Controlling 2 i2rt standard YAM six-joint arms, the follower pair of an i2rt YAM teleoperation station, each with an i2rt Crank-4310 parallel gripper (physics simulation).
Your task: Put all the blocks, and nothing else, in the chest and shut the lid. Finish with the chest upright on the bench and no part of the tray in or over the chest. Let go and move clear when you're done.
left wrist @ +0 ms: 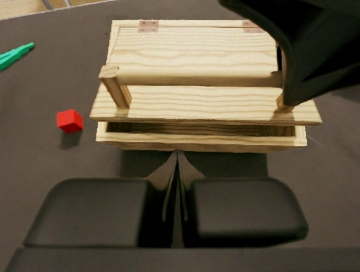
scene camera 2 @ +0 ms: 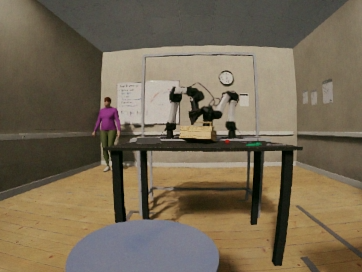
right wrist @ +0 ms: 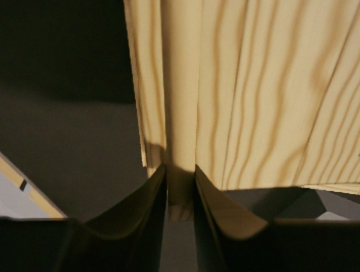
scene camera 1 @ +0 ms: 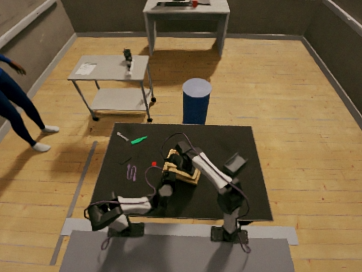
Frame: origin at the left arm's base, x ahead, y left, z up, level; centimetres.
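Seen in the pictures: left gripper, fingertip midpoint: (left wrist: 178,152); right gripper, fingertip midpoint: (left wrist: 286,96) (scene camera 2: 192,124) (right wrist: 179,168) (scene camera 1: 191,174); left arm's base, link origin: (scene camera 2: 231,138) (scene camera 1: 126,229); right arm's base, link origin: (scene camera 2: 170,138) (scene camera 1: 229,235).
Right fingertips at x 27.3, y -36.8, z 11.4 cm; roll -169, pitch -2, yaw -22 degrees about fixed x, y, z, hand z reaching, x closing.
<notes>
Offsets run from my right fingertips to a thing's top centre.
The wooden chest (scene camera 1: 186,177) (scene camera 2: 197,133) (left wrist: 200,142) stands upright on the bench. Its hinged lid {dx +7.1, dy +4.5, dz -0.9 cm} (left wrist: 195,54) (right wrist: 255,100) is part-way open, with a narrow gap along the front; most of the inside is hidden. A red block {dx +12.9, dy +23.8, dz -10.7 cm} (scene camera 1: 154,164) (scene camera 2: 227,142) (left wrist: 69,121) lies on the bench beside the chest. My right gripper (right wrist: 179,168) is shut on the lid's handle bar {dx +2.6, dy +6.5, dz +2.5 cm} (left wrist: 200,79) (right wrist: 182,100), near one end. My left gripper (left wrist: 178,152) is shut and empty, its tips close to the chest's front wall in the left wrist view.
A grey tray {dx +12.0, dy -31.2, dz -9.3 cm} (scene camera 1: 235,164) lies apart from the chest, right of it in scene camera 1. A green tool {dx +33.4, dy +36.1, dz -12.2 cm} (scene camera 1: 139,140) (scene camera 2: 254,144) (left wrist: 16,56), a wrench {dx +36.9, dy +49.5, dz -12.5 cm} (scene camera 1: 122,136), a small dark tool {dx +16.1, dy +43.4, dz -10.0 cm} (scene camera 1: 125,160) and a purple looped item {dx +7.5, dy +38.8, dz -12.3 cm} (scene camera 1: 129,172) lie to the left. The right arm reaches over the chest.
</notes>
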